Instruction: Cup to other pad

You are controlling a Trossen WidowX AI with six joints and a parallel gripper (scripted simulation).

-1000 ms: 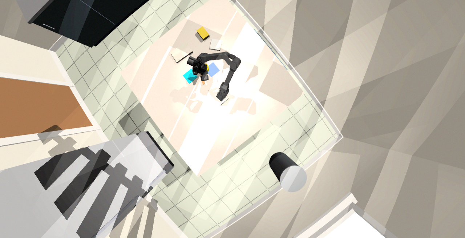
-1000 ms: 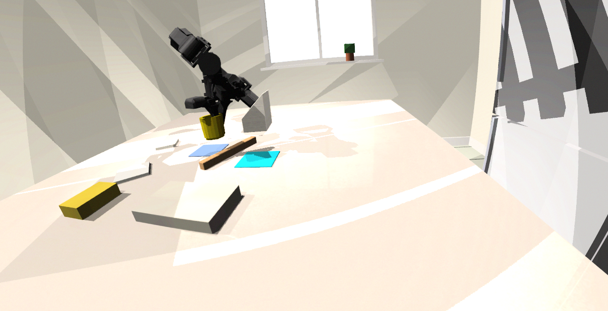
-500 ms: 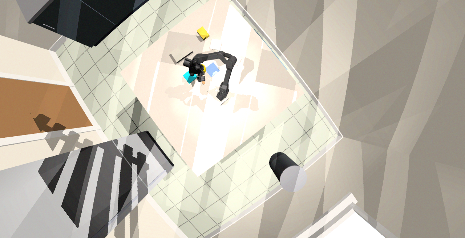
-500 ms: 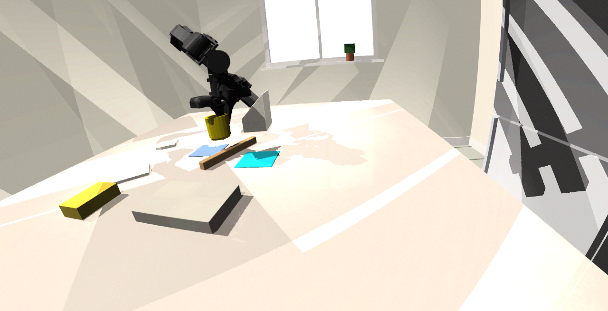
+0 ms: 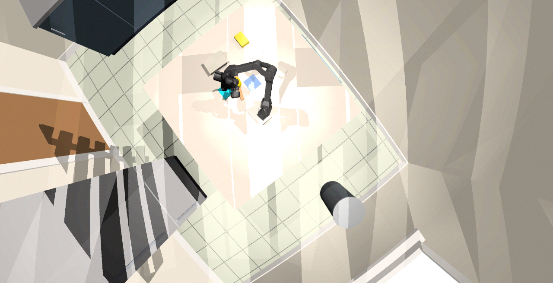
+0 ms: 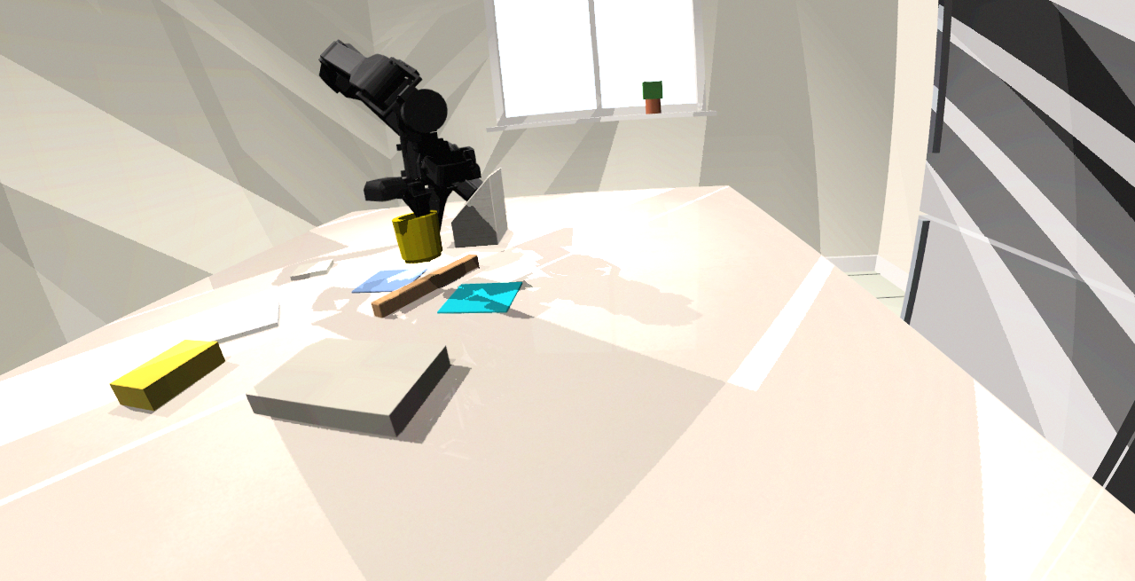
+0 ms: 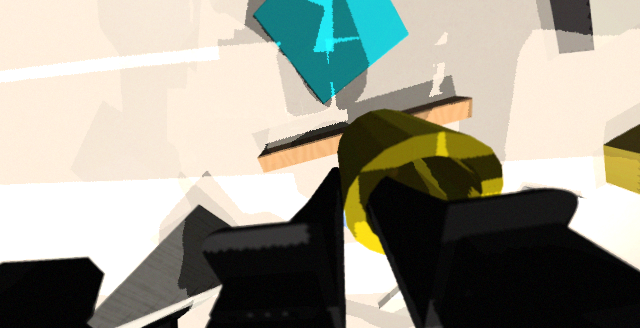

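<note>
Now: the cyan pad 70 mm ahead of my gripper tip, 80 mm to the left of it and 100 mm below it. From my gripper tip the other things lie so: wooden bar: 20 mm ahead, 20 mm to the right, 90 mm below; then grey slab: 290 mm ahead, 30 mm to the right, 70 mm below; then yellow cup: 20 mm ahead, 20 mm to the right.
</note>
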